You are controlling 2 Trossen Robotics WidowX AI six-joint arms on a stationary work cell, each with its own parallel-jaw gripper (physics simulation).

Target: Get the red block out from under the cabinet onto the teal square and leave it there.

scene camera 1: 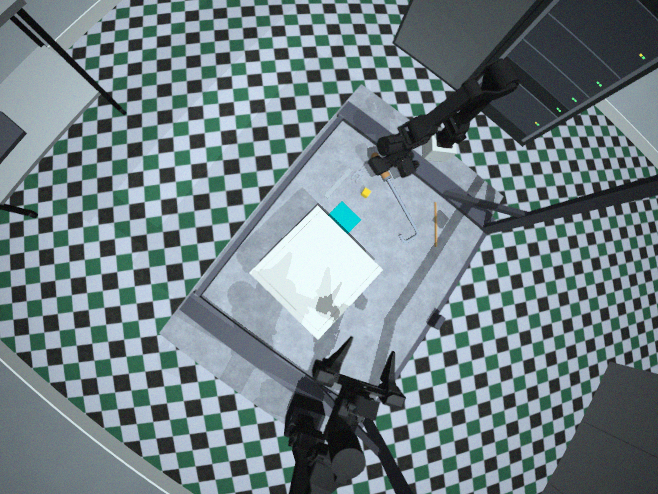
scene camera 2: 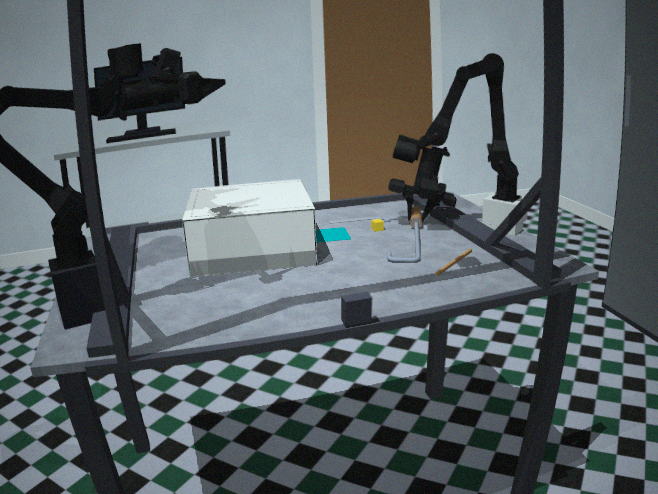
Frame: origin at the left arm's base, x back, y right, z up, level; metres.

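Seen in the pictures: left gripper, fingertip midpoint: [scene camera 1: 373, 344] [scene camera 2: 217, 81]; right gripper, fingertip midpoint: [scene camera 2: 414, 222]; left arm's base at its link origin: [scene camera 1: 304, 426] [scene camera 2: 72, 261]; right arm's base at its link origin: [scene camera 1: 444, 139] [scene camera 2: 506, 197].
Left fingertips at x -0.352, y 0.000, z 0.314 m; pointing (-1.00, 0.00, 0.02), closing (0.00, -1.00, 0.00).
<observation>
Offsets run from my left fingertips to a thing's top centre. "spot": to the spot under its first point.
The white cabinet @[dz -0.297, dx -0.108, dy -0.137 m] [scene camera 1: 318, 265] [scene camera 2: 249, 239] stands on the table. The red block does not show in either view. The teal square @[spot: dz -0.432, dx -0.338, dy -0.106 m] [scene camera 1: 345, 216] [scene camera 2: 334, 233] lies flat beside the cabinet. My right gripper [scene camera 1: 389, 166] [scene camera 2: 416, 214] is shut on the wooden handle of a hooked metal tool [scene camera 1: 402, 203] [scene camera 2: 417, 241]. The tool's hooked end points away from the gripper, apart from the cabinet. Whether the hook touches the table I cannot tell. My left gripper [scene camera 1: 372, 345] [scene camera 2: 220, 82] is open and empty, high above the table's left part.
A small yellow block @[dz -0.408, dx -0.448, dy -0.068 m] [scene camera 1: 366, 192] [scene camera 2: 377, 224] lies between the teal square and the right gripper. A thin orange stick @[dz -0.426, dx -0.448, dy +0.233 m] [scene camera 1: 435, 223] [scene camera 2: 454, 261] lies beyond the hook. A dark block @[dz -0.376, dx -0.099, dy +0.340 m] [scene camera 1: 436, 319] [scene camera 2: 356, 308] sits at the table edge. Dark frame posts [scene camera 2: 552, 132] rise around the table.
</observation>
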